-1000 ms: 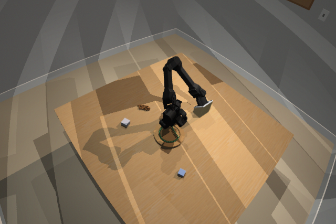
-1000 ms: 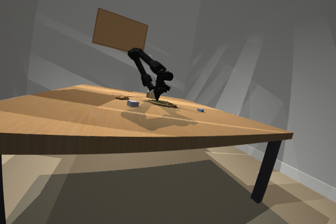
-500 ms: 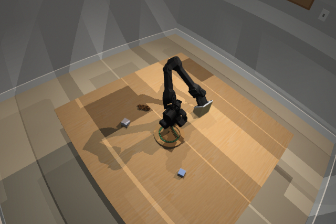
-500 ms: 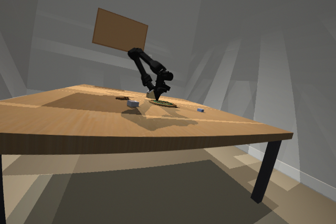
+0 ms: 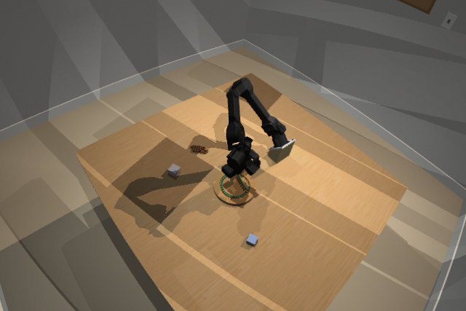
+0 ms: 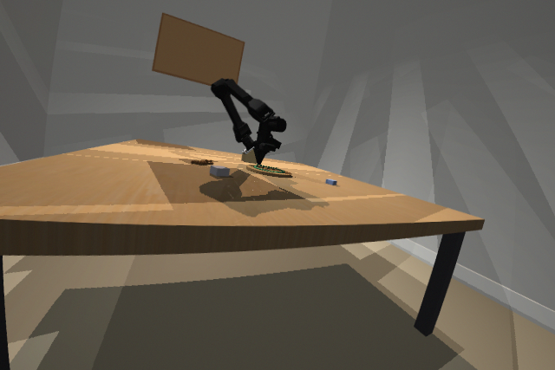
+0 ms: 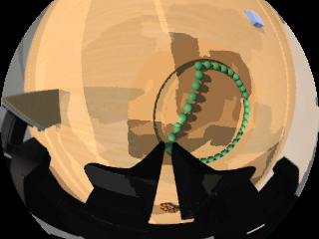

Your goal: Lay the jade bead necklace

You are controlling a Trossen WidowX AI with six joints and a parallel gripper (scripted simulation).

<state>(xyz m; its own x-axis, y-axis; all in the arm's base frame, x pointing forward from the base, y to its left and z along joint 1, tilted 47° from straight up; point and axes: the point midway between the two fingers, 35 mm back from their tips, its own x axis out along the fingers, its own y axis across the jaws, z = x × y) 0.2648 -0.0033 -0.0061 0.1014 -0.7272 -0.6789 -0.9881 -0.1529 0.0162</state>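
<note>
Now: gripper tip 50 mm short of the round wooden bead board, 40 mm to the right of it and 10 mm above it. From my gripper tip the other things lie so: blue block 140 mm ahead, 300 mm to the left, 10 mm below; pale grey block 250 mm ahead, 170 mm to the right, 10 mm below.
</note>
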